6 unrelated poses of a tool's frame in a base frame.
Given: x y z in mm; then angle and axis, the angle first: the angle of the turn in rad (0 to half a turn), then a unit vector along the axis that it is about.
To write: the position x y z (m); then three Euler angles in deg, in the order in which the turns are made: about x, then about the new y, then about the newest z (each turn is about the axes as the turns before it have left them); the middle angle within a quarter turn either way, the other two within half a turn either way. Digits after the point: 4 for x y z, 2 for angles.
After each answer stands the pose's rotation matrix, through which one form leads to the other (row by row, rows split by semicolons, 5 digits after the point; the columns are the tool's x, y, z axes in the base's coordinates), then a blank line. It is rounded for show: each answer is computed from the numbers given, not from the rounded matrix.
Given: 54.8, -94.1, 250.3, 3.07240, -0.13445, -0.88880, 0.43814
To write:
0.0548, -0.0941, 0.2503, 128.63, -10.32, -167.77
-0.96150 0.20842 -0.17912; 0.26900 0.58042 -0.76860; -0.05622 -0.78719 -0.61414

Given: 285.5, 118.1, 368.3, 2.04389, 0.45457, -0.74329, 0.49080
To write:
0.2855, 0.1181, 0.3683, 96.40, -19.69, 99.47
-0.15486 -0.92872 -0.33689; -0.05494 0.34857 -0.93567; 0.98641 -0.12639 -0.10500

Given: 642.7, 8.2, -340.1, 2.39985, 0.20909, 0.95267, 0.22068
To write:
0.6427, 0.0082, -0.3401, -161.06, 46.37, -163.41
-0.66134 0.19697 0.72376; 0.49514 0.83944 0.22398; -0.56344 0.50650 -0.65269

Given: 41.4, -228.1, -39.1, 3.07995, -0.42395, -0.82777, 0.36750
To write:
0.0414, -0.2281, -0.0391, 141.38, -21.24, -133.28
-0.63897 0.67857 -0.36230; 0.72384 0.37101 -0.58172; -0.26032 -0.63395 -0.72824

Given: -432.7, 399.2, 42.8, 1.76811, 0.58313, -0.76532, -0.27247
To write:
-0.4327, 0.3992, 0.0428, 108.40, -70.14, 51.68
0.21067 -0.26659 -0.94051; -0.80095 0.50450 -0.32241; 0.56044 0.82122 -0.10724

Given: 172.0, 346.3, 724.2, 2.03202, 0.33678, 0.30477, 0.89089
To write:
0.1720, 0.3463, 0.7242, -7.37, 44.95, 113.41
-0.28114 -0.64948 0.70649; 0.94612 -0.31082 0.09077; 0.16064 0.69395 0.70188

